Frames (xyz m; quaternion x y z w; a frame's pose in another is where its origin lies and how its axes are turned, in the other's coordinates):
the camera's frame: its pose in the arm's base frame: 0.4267 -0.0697 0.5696 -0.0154 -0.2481 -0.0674 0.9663
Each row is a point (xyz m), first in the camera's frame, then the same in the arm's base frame.
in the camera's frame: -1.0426 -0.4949 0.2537
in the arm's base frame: -0.6674 -0.4160 0.2881
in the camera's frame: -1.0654 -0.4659 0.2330
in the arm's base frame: -0.6733 -0.3858 0.2591
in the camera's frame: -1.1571 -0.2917 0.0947
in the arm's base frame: -0.6629 -0.2108 0.0944
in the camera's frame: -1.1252 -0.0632 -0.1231
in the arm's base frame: -0.4997 -0.0021 -0.0803
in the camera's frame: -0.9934 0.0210 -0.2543
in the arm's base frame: -0.3111 0.0568 -0.1315
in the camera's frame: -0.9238 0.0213 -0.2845
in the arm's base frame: -0.2362 0.0467 -0.1245
